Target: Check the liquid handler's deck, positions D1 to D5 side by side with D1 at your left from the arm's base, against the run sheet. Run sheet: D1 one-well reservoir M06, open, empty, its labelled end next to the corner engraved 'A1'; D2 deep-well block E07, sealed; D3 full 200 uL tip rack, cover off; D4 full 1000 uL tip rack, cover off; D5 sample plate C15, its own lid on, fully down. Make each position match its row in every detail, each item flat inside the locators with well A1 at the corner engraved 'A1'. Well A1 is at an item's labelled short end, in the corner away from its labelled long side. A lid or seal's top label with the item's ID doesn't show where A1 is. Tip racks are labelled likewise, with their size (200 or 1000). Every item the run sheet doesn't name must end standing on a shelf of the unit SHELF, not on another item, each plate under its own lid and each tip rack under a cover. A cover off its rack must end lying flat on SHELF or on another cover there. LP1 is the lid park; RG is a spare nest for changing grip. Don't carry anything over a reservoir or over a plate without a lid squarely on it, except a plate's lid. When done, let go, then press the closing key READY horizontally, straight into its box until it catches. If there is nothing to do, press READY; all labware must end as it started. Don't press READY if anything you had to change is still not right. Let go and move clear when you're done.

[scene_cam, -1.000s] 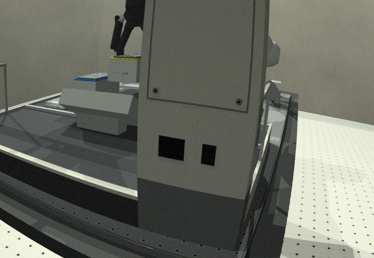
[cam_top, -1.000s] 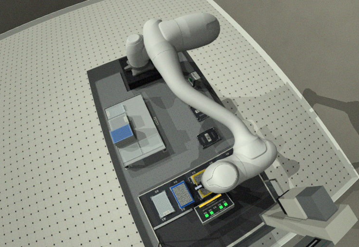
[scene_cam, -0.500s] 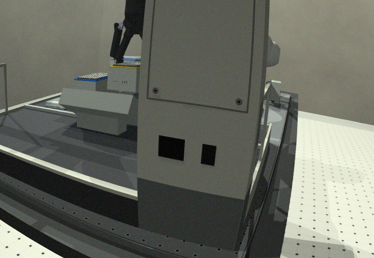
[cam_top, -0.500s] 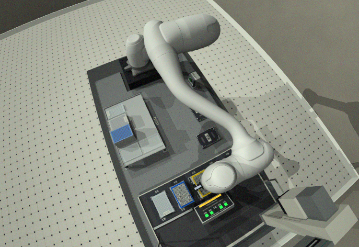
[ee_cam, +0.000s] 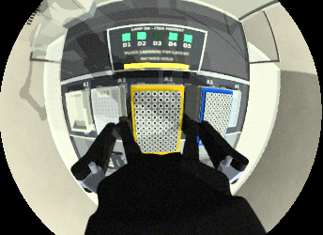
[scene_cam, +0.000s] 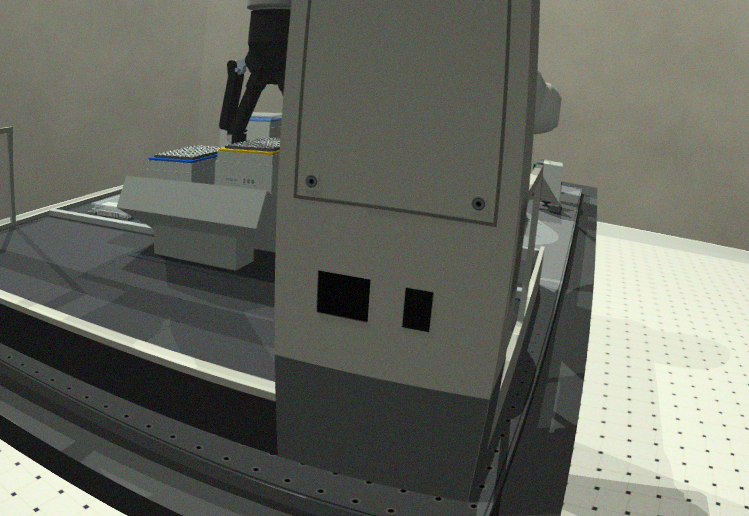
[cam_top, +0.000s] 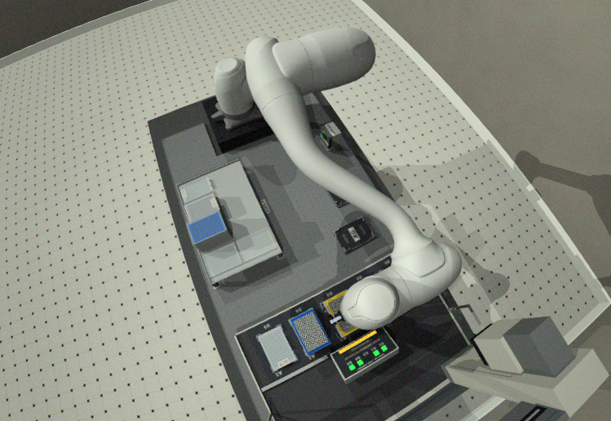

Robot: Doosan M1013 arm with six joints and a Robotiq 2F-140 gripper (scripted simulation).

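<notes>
The blue-rimmed tip rack lies 1 cm ahead of my hand, 12 cm to the right of it and 2 cm below it. Also, from my hand: flat lid (25 cm to the right, 7 cm below); then sealed deep-well block (12 cm to the left, 6 cm below); then yellow-rimmed tip rack (1 cm ahead, 1 cm to the left, 1 cm above).
</notes>
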